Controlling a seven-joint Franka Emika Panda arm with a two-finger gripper.
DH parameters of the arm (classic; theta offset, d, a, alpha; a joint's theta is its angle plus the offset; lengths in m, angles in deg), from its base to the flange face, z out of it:
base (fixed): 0 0 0 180
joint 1: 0 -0.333 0 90
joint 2: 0 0 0 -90
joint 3: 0 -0.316 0.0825 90
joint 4: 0 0 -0.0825 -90
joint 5: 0 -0.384 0 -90
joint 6: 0 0 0.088 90
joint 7: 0 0.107 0 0
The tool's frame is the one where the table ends.
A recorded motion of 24 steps. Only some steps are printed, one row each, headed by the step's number.
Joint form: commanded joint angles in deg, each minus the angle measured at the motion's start. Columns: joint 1, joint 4, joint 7, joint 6, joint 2, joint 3, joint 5.
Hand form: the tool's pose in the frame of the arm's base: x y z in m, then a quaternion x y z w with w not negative. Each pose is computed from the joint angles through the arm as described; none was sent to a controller.
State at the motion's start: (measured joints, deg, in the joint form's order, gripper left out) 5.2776 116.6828 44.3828 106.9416 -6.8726 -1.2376 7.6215
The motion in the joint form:
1: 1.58 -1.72 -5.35 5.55 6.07 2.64 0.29
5: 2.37 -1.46 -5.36 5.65 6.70 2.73 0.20
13: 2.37 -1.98 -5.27 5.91 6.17 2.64 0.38
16: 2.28 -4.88 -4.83 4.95 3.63 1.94 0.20
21: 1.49 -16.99 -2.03 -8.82 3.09 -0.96 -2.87
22: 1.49 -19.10 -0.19 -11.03 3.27 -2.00 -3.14
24: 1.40 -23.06 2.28 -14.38 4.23 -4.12 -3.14
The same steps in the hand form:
1: 0.5403 -0.0875 0.4593 0.92473 -0.37507 0.00276 0.06477
5: 0.5396 -0.0958 0.4513 0.92187 -0.38184 -0.00460 0.06576
13: 0.5408 -0.0953 0.4610 0.92202 -0.38170 0.00691 0.06428
16: 0.5420 -0.0879 0.5080 0.92127 -0.38258 0.04510 0.05347
21: 0.5417 -0.0505 0.5931 0.91833 -0.39306 0.03194 0.03389
22: 0.5414 -0.0401 0.6055 0.91499 -0.40107 0.02989 0.03236
24: 0.5439 -0.0194 0.6241 0.91323 -0.40513 0.02852 0.03277

